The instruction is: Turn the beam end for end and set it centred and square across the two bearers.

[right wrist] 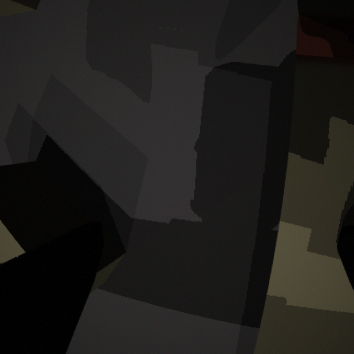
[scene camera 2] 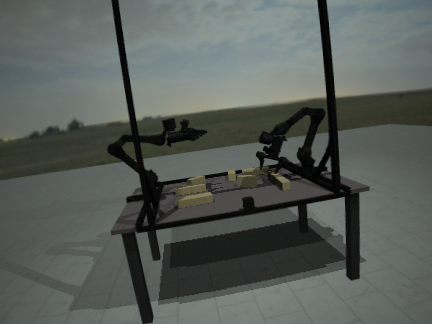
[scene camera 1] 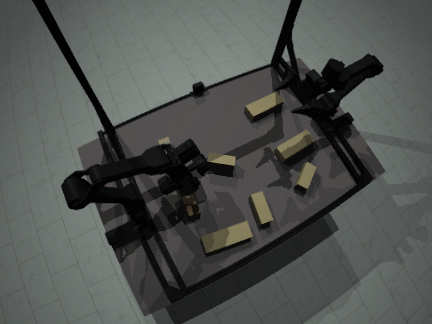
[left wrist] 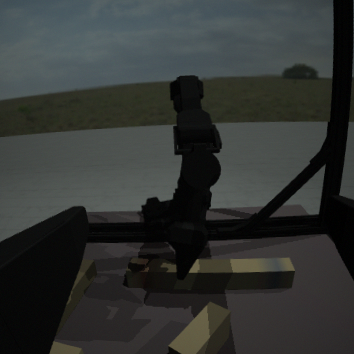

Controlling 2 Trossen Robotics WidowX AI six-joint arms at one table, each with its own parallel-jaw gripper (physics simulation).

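Pixels of known places: left gripper, fingertip midpoint: (scene camera 2: 206, 131) (scene camera 1: 283, 100) (left wrist: 208, 213); right gripper, fingertip midpoint: (right wrist: 224, 237) (scene camera 2: 268, 171) (left wrist: 180, 270); left arm's base, origin of the base link: (scene camera 1: 321, 115); right arm's base, origin of the base link: (scene camera 2: 308, 173) (scene camera 1: 135, 205).
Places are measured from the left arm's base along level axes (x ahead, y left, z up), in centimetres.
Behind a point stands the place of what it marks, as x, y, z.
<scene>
The beam (scene camera 1: 164, 140) {70.2, -18.5, 2.5} (left wrist: 253, 272) {68.7, -11.2, 2.3} (right wrist: 302, 267) {70.8, 1.0, 2.5} is a long tan plank lying flat on the left side of the table (scene camera 1: 234, 128) {40.7, -12.4, -1.9}. In scene camera 1 the right arm hides most of it. My right gripper (scene camera 1: 190, 200) (scene camera 2: 269, 163) {67.8, 2.6, 4.2} is open, points down and sits low over the beam near one end, with its fingers on either side of it. I cannot tell if they touch it. My left gripper (scene camera 1: 299, 110) (scene camera 2: 202, 131) {35.0, 0.3, 32.5} is open and empty, held high over the far right corner of the table. Which blocks are the two bearers I cannot tell.
Several tan blocks lie about the table: one beside the right gripper (scene camera 1: 222, 162), two larger ones at the back right (scene camera 1: 264, 106) {24.3, -14.6, 1.9} (scene camera 1: 295, 146) {23.0, 7.9, 1.9}, two small ones (scene camera 1: 305, 175) {27.2, 20.7, 3.1} (scene camera 1: 261, 207) {49.9, 22.9, 3.1}, and a wide one at the front (scene camera 1: 227, 236) {66.0, 26.1, 1.9}. A black frame (scene camera 1: 279, 242) {49.8, 37.7, 0.1} rims the table.
</scene>
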